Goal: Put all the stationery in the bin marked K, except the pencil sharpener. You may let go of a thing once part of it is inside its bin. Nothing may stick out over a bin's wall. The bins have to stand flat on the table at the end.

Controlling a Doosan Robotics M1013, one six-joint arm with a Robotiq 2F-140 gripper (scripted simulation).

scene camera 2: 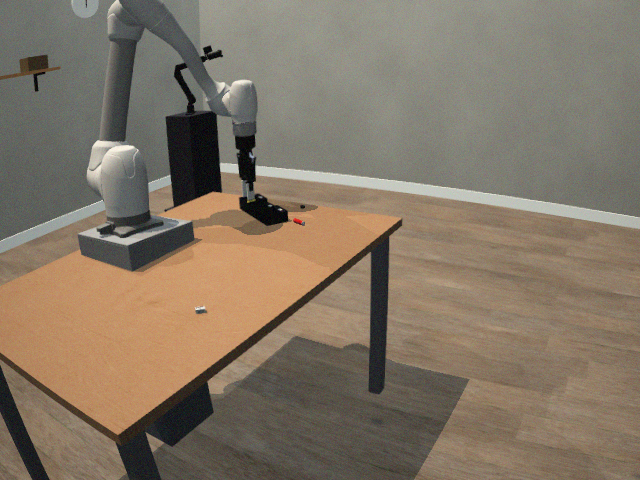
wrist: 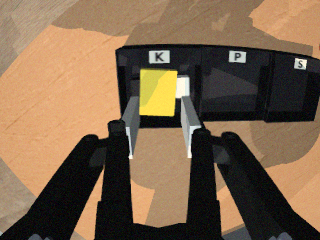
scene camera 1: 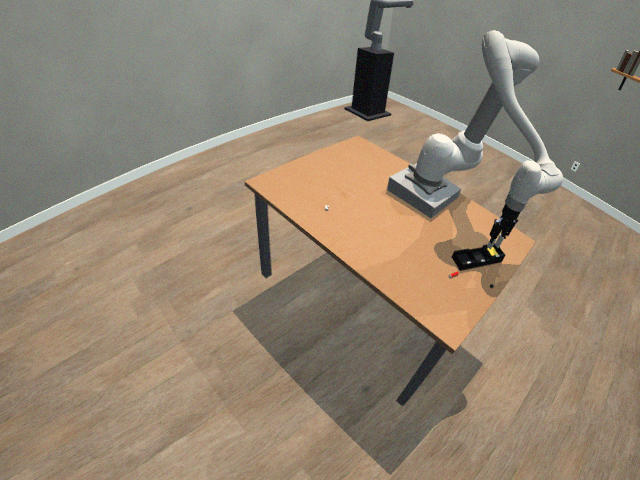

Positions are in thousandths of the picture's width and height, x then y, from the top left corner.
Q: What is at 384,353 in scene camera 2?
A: My gripper.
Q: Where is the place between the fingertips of my gripper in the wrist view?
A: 502,452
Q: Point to a yellow pad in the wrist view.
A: At 492,360
